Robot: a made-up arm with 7 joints.
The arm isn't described. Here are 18 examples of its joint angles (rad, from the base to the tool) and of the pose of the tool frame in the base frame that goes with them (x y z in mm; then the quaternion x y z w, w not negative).
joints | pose
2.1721 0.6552 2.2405 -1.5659 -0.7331 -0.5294 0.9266 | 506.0 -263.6 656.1 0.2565 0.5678 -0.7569 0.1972
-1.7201 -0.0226 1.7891 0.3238 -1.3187 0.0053 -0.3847 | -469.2 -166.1 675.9 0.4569 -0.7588 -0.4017 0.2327
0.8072 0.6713 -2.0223 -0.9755 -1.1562 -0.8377 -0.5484 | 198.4 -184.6 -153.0 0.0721 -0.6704 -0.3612 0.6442
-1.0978 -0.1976 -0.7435 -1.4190 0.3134 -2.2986 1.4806 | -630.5 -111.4 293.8 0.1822 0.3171 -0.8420 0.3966
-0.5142 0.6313 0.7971 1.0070 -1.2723 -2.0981 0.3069 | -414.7 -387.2 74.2 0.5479 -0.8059 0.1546 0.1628
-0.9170 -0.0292 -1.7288 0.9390 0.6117 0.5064 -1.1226 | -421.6 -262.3 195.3 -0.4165 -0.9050 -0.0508 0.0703
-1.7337 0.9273 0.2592 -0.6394 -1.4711 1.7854 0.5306 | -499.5 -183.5 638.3 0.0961 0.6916 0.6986 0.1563
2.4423 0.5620 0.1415 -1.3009 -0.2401 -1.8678 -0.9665 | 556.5 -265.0 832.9 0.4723 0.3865 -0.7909 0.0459
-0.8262 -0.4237 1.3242 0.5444 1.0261 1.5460 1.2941 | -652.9 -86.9 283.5 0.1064 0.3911 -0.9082 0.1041
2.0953 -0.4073 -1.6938 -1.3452 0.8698 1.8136 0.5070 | 536.7 -174.9 601.7 0.0322 0.8033 -0.5662 0.1821
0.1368 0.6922 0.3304 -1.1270 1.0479 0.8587 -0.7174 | -243.4 -208.9 -292.0 0.4789 -0.4264 -0.4235 0.6399
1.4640 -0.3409 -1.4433 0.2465 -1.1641 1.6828 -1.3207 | 571.9 -266.0 112.4 0.4361 -0.3707 0.7323 0.3690
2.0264 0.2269 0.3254 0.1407 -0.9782 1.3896 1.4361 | 595.2 -121.6 429.9 -0.5538 -0.6893 -0.3951 0.2492
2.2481 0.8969 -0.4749 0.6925 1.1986 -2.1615 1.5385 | 467.9 -234.8 487.5 -0.1213 -0.3935 0.9109 0.0282
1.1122 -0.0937 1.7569 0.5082 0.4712 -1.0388 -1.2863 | 370.8 -47.6 -83.5 -0.1649 -0.2396 -0.7619 0.5788
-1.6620 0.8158 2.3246 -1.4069 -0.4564 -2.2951 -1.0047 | -519.3 -113.2 620.4 -0.3527 -0.0821 -0.7745 0.5187
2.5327 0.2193 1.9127 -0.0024 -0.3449 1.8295 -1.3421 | 688.6 -137.1 767.0 -0.4255 0.3817 -0.5675 0.5926
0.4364 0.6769 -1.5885 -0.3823 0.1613 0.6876 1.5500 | 128.6 -144.7 -145.2 -0.3001 -0.1275 0.5922 0.7369
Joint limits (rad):
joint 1: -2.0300..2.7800
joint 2: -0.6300..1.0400
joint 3: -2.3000..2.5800
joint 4: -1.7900..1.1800
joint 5: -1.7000..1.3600
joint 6: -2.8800..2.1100
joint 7: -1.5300..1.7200
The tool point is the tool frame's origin. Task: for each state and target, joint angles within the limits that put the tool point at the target. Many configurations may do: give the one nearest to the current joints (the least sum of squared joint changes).
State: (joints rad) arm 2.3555 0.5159 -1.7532 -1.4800 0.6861 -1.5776 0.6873
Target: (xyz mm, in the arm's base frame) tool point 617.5 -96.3 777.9
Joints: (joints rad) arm 2.5366 0.5745 -1.3940 -1.4401 0.5927 -1.6965 0.5595
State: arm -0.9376 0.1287 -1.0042 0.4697 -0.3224 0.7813 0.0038
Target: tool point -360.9 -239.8 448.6
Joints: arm -1.3061 0.2833 -1.2346 1.0343 -0.4148 1.2220 -0.0719
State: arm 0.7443 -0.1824 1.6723 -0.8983 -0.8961 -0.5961 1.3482
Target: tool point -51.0 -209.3 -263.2
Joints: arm 0.2726 -0.4280 1.2215 -1.0898 -0.7875 -0.2868 1.2469
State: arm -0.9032 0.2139 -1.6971 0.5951 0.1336 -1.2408 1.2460
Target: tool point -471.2 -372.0 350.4
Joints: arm -1.1317 0.7263 -2.3000 0.8523 0.5371 -1.7893 0.5475
